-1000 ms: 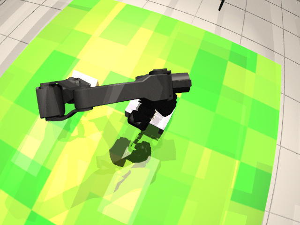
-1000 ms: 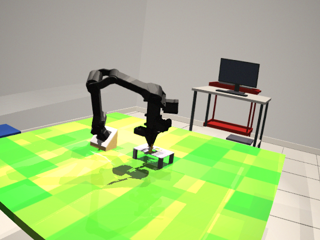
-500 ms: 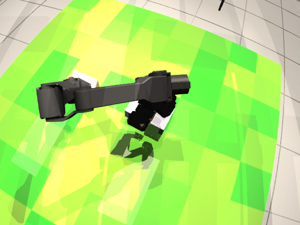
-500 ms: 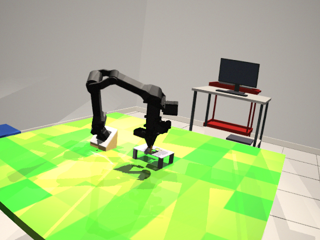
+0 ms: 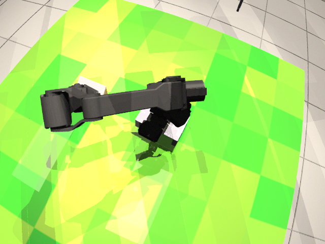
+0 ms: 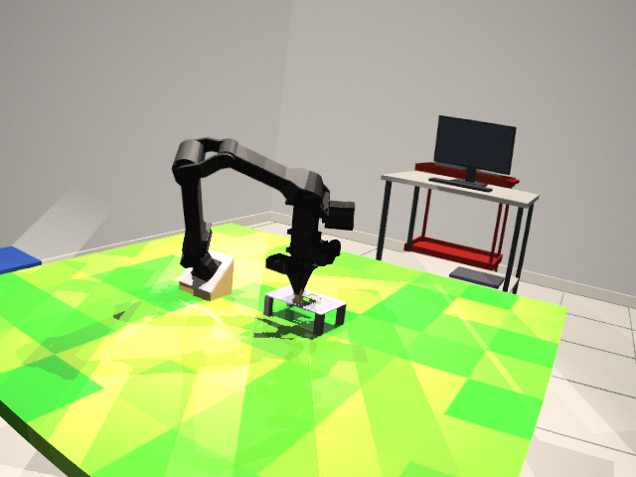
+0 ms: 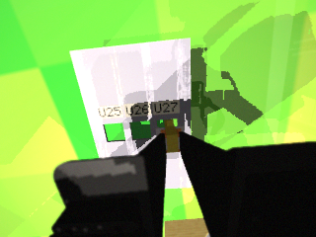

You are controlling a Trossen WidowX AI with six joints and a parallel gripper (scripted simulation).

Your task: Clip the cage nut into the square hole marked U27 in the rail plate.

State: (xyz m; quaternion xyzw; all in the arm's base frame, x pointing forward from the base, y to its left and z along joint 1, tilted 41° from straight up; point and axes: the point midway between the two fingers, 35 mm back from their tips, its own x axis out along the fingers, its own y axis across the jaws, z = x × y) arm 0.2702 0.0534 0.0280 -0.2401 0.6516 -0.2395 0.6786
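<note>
The cage nut lies 1 cm below my gripper tip.
</note>
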